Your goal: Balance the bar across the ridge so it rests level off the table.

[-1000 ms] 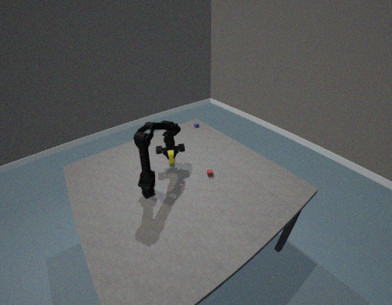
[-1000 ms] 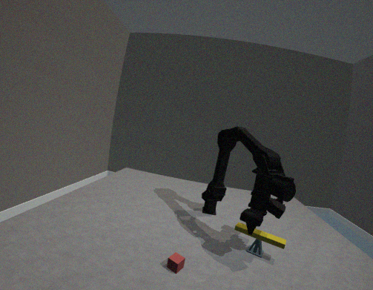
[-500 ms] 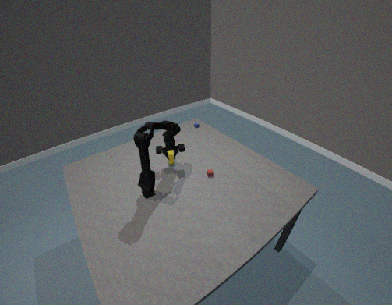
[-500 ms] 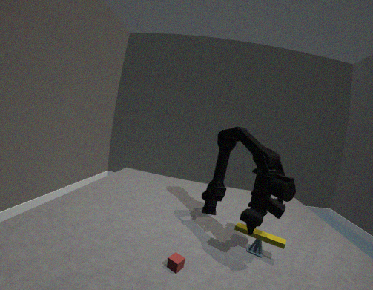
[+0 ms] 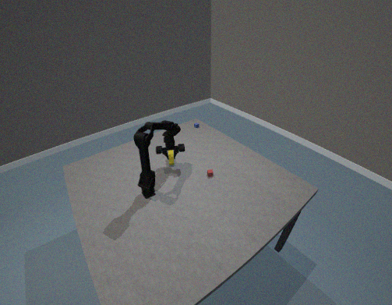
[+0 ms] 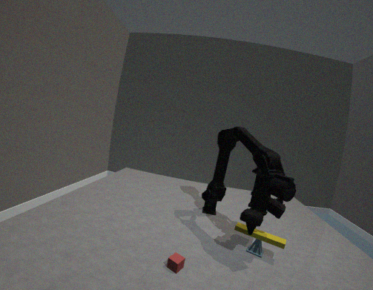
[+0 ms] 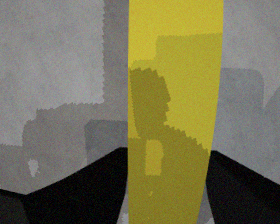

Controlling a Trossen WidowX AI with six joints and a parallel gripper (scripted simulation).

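Right now my gripper tip is 1 cm short of the yellow bar and 3 cm to the right of it. Also, from my gripper tip: red cube (15 cm ahead, 23 cm to the right, 5 cm below); then blue cube (49 cm ahead, 36 cm to the left, 5 cm below).
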